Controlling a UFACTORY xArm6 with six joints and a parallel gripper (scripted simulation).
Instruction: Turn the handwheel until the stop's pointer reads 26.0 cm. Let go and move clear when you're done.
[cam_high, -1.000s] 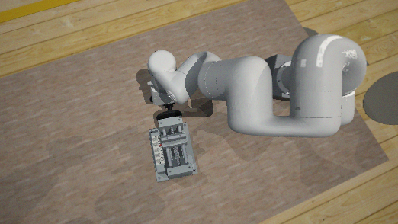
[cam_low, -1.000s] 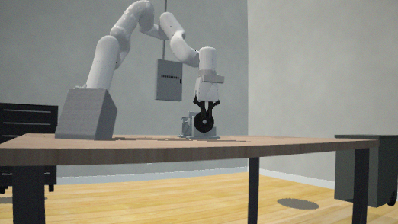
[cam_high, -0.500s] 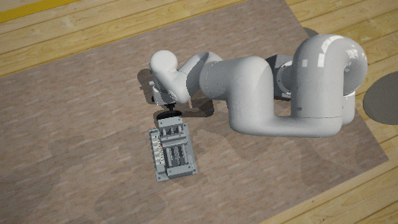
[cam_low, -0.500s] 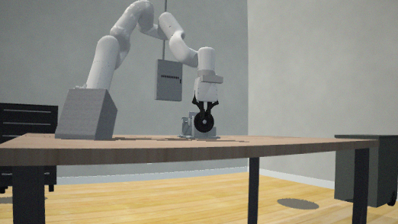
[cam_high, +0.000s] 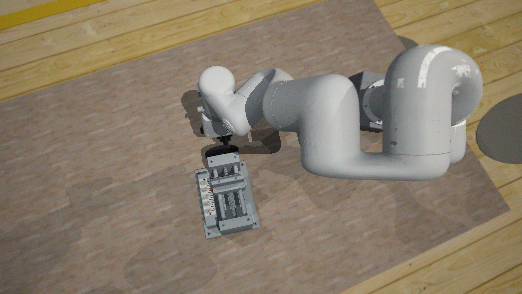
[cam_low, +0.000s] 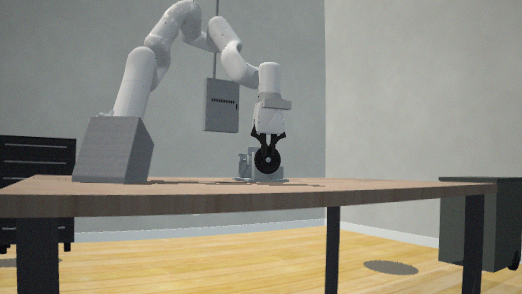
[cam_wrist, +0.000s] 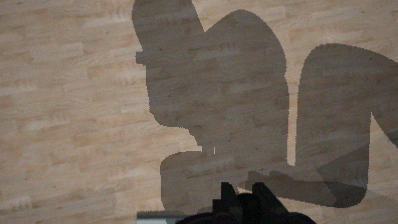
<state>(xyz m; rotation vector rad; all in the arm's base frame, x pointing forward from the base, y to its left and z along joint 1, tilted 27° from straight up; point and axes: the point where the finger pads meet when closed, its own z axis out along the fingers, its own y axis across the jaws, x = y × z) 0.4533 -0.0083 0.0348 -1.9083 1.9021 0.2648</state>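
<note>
My gripper is now 2 cm to the right of the handwheel and 1 cm above it. Round my hand: stop carriage 14 cm to the left, 2 cm below, 2 cm ahead.
</note>
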